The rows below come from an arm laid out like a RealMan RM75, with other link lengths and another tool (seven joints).
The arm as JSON. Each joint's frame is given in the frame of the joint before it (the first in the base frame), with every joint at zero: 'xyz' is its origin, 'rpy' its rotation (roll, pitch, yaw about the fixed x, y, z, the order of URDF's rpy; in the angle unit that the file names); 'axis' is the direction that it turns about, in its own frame. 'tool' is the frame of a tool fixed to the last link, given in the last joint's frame.
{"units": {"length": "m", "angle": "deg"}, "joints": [
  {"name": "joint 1", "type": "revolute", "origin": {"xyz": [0.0, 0.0, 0.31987], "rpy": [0.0, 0.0, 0.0]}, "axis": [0.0, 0.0, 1.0]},
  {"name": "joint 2", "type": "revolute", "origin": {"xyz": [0.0, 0.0, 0.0], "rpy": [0.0, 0.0, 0.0]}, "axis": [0.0, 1.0, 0.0]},
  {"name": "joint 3", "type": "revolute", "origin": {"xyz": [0.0, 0.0, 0.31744], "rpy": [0.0, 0.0, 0.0]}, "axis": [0.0, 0.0, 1.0]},
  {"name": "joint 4", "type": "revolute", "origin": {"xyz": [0.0, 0.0, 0.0], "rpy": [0.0, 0.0, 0.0]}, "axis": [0.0, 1.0, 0.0]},
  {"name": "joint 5", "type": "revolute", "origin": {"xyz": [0.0, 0.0, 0.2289], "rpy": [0.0, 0.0, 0.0]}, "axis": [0.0, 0.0, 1.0]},
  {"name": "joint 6", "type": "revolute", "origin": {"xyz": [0.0, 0.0, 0.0], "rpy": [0.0, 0.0, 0.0]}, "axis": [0.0, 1.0, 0.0]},
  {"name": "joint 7", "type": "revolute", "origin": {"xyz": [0.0, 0.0, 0.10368], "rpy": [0.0, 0.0, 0.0]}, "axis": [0.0, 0.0, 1.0]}
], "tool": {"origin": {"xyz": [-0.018, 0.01, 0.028], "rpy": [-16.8, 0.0, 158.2]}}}
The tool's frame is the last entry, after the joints.
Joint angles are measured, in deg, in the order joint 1, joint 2, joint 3, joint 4, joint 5, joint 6, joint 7. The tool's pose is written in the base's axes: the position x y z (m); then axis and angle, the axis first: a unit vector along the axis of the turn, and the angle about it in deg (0 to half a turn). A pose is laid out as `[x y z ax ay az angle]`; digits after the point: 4 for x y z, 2 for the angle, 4 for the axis.
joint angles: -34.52, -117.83, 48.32, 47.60, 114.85, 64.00, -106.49
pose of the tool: [-0.3033 0.4381 0.0850 -0.5356 0.7621 0.3638 161.27]
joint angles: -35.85, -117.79, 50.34, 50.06, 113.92, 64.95, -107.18
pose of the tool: [-0.2802 0.4468 0.0878 -0.5098 0.7827 0.3571 160.35]
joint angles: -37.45, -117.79, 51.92, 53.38, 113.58, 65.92, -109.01
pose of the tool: [-0.2530 0.4560 0.0937 -0.4852 0.8002 0.3524 159.23]
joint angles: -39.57, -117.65, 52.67, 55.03, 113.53, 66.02, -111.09
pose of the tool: [-0.2291 0.4661 0.0980 -0.4724 0.8093 0.3490 158.15]
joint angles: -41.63, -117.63, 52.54, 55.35, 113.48, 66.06, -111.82
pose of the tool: [-0.2111 0.4742 0.0996 -0.4625 0.8165 0.3456 157.13]
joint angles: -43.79, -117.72, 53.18, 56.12, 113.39, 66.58, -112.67
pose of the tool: [-0.1886 0.4804 0.0989 -0.4464 0.8293 0.3362 156.46]
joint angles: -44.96, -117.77, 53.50, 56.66, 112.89, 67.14, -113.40
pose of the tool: [-0.1749 0.4827 0.0989 -0.4396 0.8365 0.3273 155.72]
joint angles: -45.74, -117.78, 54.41, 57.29, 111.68, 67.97, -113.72
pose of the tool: [-0.1619 0.4825 0.0977 -0.4299 0.8465 0.3142 154.98]
